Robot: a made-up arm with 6 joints.
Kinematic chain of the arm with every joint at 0, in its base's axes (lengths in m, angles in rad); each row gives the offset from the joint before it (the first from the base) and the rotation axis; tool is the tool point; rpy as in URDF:
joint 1: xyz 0 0 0.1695 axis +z
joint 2: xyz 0 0 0 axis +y
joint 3: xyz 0.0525 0 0.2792 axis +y
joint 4: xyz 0.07 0 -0.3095 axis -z
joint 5: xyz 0 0 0 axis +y
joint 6: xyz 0.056 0 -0.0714 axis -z
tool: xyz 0 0 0 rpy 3.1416 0 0
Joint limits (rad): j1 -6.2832..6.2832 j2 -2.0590..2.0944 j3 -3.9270..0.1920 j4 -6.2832..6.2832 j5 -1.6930..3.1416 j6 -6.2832..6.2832
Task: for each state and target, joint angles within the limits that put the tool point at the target. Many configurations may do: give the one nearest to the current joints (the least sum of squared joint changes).
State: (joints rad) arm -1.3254 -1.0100 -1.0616 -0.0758 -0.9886 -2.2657
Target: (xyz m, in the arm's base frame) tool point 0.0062 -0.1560 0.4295
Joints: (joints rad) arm -1.5096 -0.8788 -0.3237 0.0372 -1.0104 -2.2657
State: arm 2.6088 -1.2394 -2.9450 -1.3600 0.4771 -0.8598
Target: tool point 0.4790 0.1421 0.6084
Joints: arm 3.4443 -0.7091 -3.3318 -1.3603 0.5842 -0.8598
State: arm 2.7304 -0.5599 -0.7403 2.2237 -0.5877 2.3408
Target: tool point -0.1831 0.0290 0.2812
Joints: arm 3.2708 -0.6357 -0.4888 2.4991 -0.6317 2.3408
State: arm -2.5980 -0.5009 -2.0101 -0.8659 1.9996 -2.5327
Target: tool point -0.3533 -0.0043 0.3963
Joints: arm -2.9501 -0.0778 -1.3010 -0.7767 2.0999 -2.5327
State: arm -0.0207 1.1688 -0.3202 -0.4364 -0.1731 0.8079
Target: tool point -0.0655 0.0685 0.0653
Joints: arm -0.0272 1.2357 0.1920 -1.2086 -0.2392 0.8079
